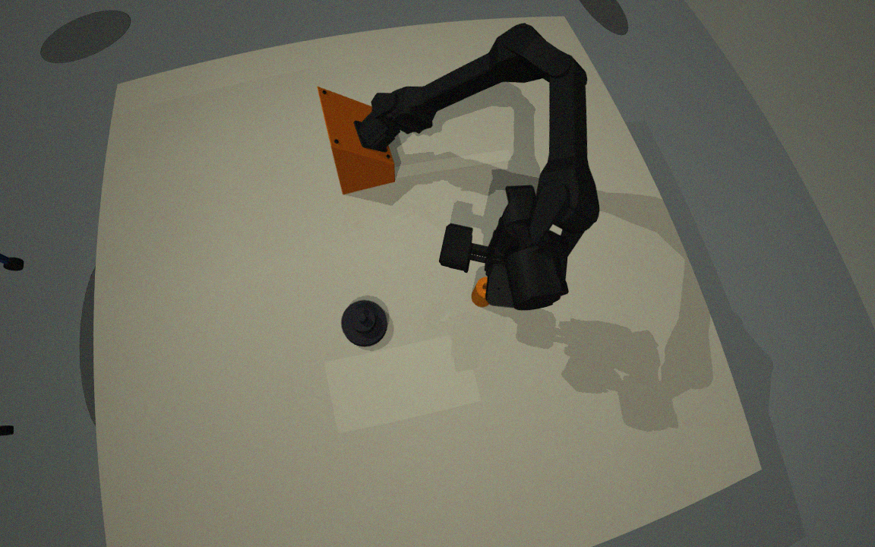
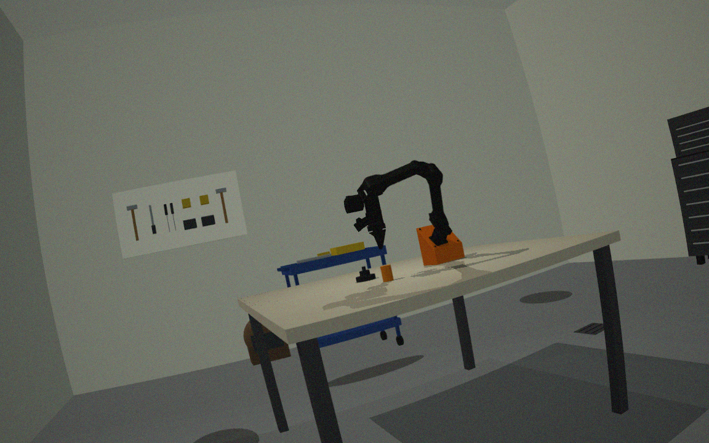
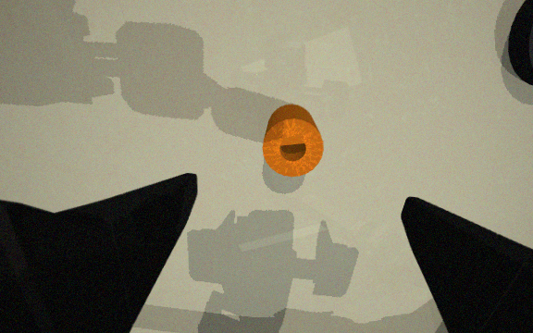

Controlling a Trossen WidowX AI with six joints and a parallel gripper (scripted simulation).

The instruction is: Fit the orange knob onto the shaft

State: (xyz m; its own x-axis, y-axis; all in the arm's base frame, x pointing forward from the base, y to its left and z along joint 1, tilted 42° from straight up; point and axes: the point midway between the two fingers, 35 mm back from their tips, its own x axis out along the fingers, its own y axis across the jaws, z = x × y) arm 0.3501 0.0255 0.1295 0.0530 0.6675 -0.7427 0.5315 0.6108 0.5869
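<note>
Right now my gripper tip is 100 mm above the orange knob. Also, from my gripper tip: dark round pedestal: 220 mm to the right, 100 mm below, 20 mm behind.
</note>
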